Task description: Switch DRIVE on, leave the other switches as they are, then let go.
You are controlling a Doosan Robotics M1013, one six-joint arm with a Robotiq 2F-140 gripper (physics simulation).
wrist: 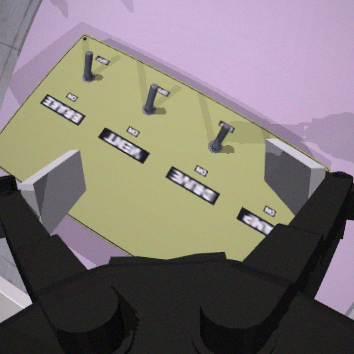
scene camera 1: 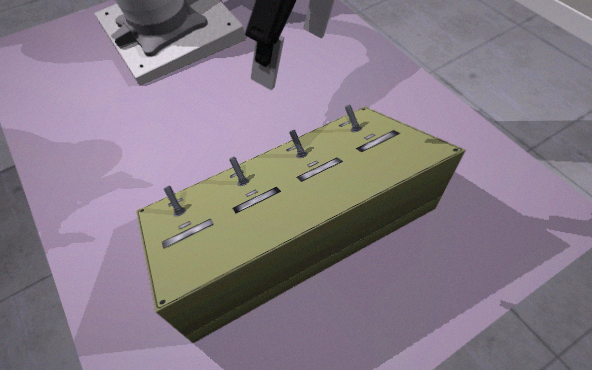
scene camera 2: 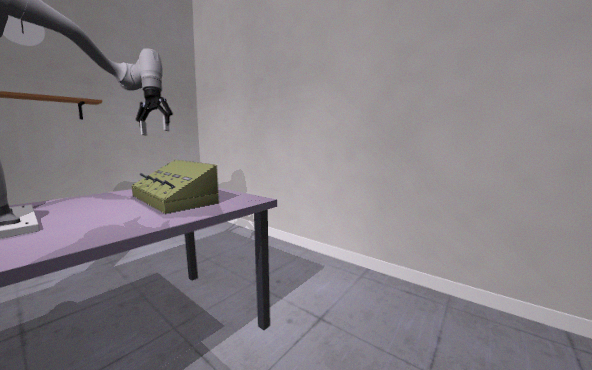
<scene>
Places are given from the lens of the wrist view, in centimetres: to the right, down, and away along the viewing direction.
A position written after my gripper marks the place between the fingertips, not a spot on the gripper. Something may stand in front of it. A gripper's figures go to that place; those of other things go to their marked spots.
my gripper (wrist: 172, 164): 0, -1, 19
olive switch box (wrist: 156, 186): -3, 1, 40
</scene>
